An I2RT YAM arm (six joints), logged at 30 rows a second.
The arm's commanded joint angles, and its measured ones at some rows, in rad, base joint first. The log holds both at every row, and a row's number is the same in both.
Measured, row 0: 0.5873 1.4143 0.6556 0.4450 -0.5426 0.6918
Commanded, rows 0 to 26: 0.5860 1.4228 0.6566 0.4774 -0.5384 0.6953; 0.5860 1.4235 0.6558 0.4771 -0.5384 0.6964; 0.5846 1.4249 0.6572 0.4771 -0.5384 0.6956; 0.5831 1.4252 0.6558 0.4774 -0.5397 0.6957; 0.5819 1.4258 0.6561 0.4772 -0.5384 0.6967; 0.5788 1.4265 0.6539 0.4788 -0.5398 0.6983; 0.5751 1.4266 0.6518 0.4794 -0.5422 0.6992; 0.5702 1.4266 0.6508 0.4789 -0.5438 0.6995; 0.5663 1.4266 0.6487 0.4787 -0.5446 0.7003; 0.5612 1.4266 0.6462 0.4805 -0.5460 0.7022; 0.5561 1.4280 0.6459 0.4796 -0.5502 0.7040; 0.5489 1.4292 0.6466 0.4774 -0.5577 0.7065; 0.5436 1.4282 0.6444 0.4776 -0.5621 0.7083; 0.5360 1.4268 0.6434 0.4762 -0.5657 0.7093; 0.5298 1.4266 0.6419 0.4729 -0.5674 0.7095; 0.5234 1.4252 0.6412 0.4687 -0.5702 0.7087; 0.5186 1.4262 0.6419 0.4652 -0.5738 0.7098; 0.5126 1.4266 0.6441 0.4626 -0.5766 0.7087; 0.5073 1.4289 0.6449 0.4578 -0.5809 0.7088; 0.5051 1.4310 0.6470 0.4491 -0.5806 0.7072; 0.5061 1.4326 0.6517 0.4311 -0.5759 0.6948; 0.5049 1.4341 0.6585 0.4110 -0.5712 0.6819; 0.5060 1.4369 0.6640 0.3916 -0.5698 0.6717; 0.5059 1.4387 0.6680 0.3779 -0.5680 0.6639; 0.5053 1.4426 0.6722 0.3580 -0.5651 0.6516; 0.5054 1.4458 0.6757 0.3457 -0.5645 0.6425; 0.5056 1.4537 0.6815 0.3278 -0.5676 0.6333
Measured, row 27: 0.5056 1.4406 0.6662 0.3748 -0.5694 0.6720
